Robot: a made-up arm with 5 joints.
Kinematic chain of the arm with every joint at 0, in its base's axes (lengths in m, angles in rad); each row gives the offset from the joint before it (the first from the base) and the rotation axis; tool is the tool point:
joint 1: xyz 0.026 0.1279 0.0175 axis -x
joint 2: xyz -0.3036 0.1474 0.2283 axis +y
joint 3: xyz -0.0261 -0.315 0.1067 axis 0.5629 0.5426 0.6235
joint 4: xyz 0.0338 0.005 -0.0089 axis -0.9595 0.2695 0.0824
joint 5: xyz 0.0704 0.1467 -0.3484 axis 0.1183 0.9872 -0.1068
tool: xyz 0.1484 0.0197 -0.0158
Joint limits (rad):
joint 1: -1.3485..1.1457
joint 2: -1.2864..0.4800
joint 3: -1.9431..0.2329
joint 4: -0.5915..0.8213
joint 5: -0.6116..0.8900
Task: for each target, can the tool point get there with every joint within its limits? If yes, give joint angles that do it. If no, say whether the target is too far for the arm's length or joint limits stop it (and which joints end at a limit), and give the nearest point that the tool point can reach.
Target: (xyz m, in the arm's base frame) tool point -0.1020 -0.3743 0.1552
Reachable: yes | joints 0.2016 -0.0207 -0.6794 0.6869 0.3511
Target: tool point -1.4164 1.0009 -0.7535
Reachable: no: too far | nearest point -0.4507 0.2084 -0.2901 | short by 1.332 m
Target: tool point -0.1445 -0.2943 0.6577
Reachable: yes | joints 0.2804 -0.9404 -1.4800 0.0284 0.5847
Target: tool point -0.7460 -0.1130 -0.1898
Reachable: no: joint limits stop it (at a limit: joint 2, joint 3, joint 5) | nearest point -0.4517 -0.1017 -0.1800 | short by 0.295 m
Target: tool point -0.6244 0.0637 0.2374
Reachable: no: joint limits stop it (at a limit: joint 1, joint 2, joint 3, joint 5) | nearest point -0.4519 -0.1170 0.1907 | short by 0.254 m
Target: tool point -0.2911 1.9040 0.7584
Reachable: no: too far | nearest point -0.1944 0.6669 0.5452 | short by 1.259 m
